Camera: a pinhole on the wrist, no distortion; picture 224 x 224 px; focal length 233.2 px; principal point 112.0 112.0 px. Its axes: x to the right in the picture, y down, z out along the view. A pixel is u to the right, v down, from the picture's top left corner.
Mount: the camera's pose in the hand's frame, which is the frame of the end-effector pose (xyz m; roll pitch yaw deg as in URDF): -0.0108 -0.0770 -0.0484 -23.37 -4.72 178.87
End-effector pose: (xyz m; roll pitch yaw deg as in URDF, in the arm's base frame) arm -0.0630 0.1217 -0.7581 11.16 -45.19 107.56
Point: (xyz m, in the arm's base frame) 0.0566 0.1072 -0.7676
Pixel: 204.4 78.1
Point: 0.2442 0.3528 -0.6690
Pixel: outside the picture
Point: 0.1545 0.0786 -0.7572
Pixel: 207.7 150.8
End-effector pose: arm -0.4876 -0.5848 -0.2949 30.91 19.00 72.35
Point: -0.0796 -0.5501 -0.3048
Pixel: 18.1 170.4
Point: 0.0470 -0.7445 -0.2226
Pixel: 125.2 193.8
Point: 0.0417 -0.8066 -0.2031
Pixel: 154.1 198.5
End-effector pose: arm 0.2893 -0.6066 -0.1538 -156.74 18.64 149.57
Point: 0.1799 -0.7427 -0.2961
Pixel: 50.0 44.3
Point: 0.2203 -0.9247 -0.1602
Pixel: 198.7 200.9
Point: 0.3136 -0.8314 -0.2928
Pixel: 197.1 32.9
